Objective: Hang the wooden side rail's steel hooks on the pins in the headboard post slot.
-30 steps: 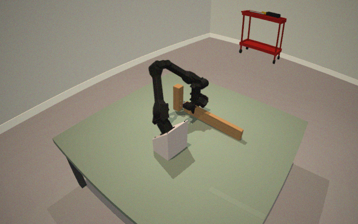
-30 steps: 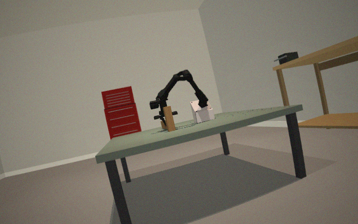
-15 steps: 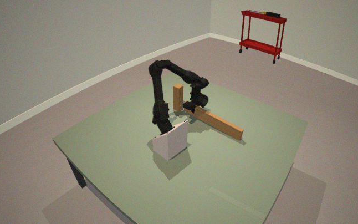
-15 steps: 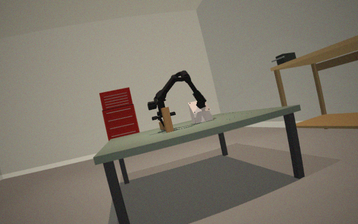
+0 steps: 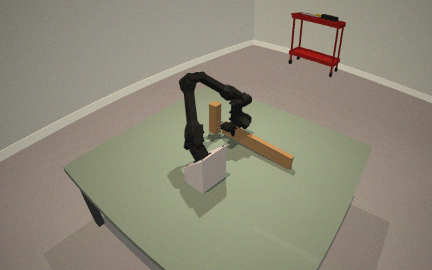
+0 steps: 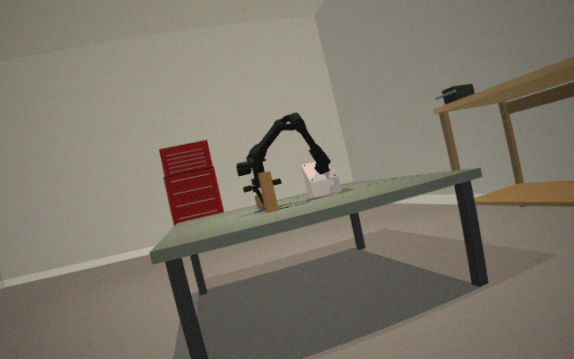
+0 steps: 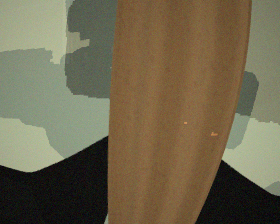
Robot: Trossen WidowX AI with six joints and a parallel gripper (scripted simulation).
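My gripper tip is 2 cm short of the wooden headboard post, 14 cm to the right of it and 5 cm below it.
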